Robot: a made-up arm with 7 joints.
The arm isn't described. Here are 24 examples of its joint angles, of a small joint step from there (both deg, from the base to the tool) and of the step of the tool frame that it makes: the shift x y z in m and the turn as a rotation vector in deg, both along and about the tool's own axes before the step.
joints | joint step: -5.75 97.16 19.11 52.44 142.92 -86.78 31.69 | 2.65 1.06 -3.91 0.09 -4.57 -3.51 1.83
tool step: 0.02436 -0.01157 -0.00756 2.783 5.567 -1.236
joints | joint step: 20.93 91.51 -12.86 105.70 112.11 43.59 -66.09 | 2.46 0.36 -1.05 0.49 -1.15 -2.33 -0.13
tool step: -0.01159 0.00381 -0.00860 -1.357 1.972 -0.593
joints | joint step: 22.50 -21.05 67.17 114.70 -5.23 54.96 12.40 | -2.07 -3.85 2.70 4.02 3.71 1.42 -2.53
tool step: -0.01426 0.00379 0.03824 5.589 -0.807 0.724
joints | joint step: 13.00 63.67 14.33 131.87 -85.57 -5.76 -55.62 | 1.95 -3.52 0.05 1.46 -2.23 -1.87 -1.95
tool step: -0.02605 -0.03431 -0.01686 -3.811 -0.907 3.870
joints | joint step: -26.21 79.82 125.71 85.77 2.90 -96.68 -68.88 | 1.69 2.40 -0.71 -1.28 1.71 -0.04 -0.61
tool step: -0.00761 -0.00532 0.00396 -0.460 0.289 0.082
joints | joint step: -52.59 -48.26 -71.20 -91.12 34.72 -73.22 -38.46 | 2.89 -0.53 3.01 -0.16 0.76 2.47 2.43
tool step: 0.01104 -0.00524 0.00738 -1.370 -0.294 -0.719
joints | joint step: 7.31 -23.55 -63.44 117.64 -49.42 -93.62 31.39 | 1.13 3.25 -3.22 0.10 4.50 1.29 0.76
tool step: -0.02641 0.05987 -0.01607 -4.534 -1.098 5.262
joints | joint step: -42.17 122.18 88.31 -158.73 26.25 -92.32 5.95 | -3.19 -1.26 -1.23 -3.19 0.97 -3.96 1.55
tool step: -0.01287 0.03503 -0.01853 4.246 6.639 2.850
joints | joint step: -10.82 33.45 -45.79 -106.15 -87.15 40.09 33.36 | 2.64 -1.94 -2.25 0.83 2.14 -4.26 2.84
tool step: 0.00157 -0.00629 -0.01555 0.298 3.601 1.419
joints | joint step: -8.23 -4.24 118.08 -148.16 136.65 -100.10 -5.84 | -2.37 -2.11 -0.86 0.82 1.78 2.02 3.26
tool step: -0.00188 -0.01661 -0.00127 -0.524 2.719 -1.820
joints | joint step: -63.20 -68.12 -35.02 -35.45 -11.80 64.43 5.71 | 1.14 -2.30 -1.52 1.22 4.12 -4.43 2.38
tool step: 0.00069 -0.01471 0.02050 7.254 6.800 1.577
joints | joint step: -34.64 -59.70 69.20 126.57 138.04 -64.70 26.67 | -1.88 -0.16 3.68 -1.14 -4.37 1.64 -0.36
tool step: -0.00804 0.01115 0.04480 1.447 -5.665 1.559
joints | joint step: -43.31 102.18 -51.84 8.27 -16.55 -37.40 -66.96 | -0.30 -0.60 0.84 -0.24 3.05 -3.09 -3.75
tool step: -0.01867 0.00824 0.00485 2.227 -0.790 1.206
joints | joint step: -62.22 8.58 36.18 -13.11 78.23 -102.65 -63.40 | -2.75 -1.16 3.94 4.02 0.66 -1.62 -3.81
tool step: -0.00983 -0.00453 -0.01071 -0.152 -1.408 -2.822
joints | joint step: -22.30 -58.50 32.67 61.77 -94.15 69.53 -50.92 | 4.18 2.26 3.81 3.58 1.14 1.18 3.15
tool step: -0.00080 0.01268 0.01029 0.734 -4.893 -0.768
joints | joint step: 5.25 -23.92 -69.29 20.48 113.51 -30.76 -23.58 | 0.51 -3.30 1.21 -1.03 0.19 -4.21 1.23
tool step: 0.00459 -0.00455 -0.02353 -0.113 7.416 -2.088
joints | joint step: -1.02 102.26 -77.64 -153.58 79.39 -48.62 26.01 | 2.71 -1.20 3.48 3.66 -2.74 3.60 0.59
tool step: -0.02217 0.00656 -0.03692 -4.307 1.149 0.595
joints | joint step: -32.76 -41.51 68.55 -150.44 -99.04 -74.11 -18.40 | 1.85 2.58 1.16 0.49 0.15 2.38 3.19
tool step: 0.02386 0.01146 0.02272 0.099 -2.542 0.682
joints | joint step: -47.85 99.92 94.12 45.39 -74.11 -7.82 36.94 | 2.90 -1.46 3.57 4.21 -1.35 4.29 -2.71
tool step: 0.01464 -0.02046 -0.00903 -5.320 -9.044 -4.435
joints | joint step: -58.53 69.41 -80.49 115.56 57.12 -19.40 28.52 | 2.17 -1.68 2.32 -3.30 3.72 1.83 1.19
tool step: -0.04580 0.03332 0.02029 3.001 0.879 6.418
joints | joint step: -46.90 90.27 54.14 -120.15 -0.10 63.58 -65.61 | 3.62 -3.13 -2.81 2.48 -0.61 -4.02 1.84
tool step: 0.00443 0.00251 -0.02265 0.356 5.873 -2.191
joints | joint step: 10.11 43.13 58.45 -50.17 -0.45 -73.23 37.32 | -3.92 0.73 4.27 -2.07 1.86 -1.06 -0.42
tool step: 0.00263 0.01203 -0.00042 2.105 1.478 2.136
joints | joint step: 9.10 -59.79 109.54 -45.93 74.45 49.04 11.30 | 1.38 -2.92 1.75 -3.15 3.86 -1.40 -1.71
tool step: -0.00525 -0.00931 0.01753 3.506 -6.255 0.280
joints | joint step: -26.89 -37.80 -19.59 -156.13 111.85 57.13 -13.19 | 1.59 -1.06 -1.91 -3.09 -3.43 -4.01 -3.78
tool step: -0.01545 0.00401 -0.04714 -5.880 -1.728 1.165
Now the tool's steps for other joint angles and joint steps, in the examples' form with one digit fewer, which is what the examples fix.
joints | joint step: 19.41 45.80 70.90 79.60 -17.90 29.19 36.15 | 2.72 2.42 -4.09 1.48 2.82 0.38 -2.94
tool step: -0.0191 0.0008 -0.0008 -1.66 -6.17 4.73
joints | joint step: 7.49 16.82 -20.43 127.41 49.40 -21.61 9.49 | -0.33 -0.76 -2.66 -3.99 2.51 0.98 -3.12
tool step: 0.0000 0.0070 0.0265 1.31 -8.22 1.10
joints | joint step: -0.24 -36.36 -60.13 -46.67 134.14 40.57 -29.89 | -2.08 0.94 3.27 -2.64 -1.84 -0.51 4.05
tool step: -0.0296 0.0014 -0.0105 -2.37 4.91 6.22
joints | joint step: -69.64 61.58 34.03 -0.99 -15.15 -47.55 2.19 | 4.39 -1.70 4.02 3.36 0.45 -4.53 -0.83
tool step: 0.0415 -0.0662 0.0023 -1.50 -0.85 -7.95
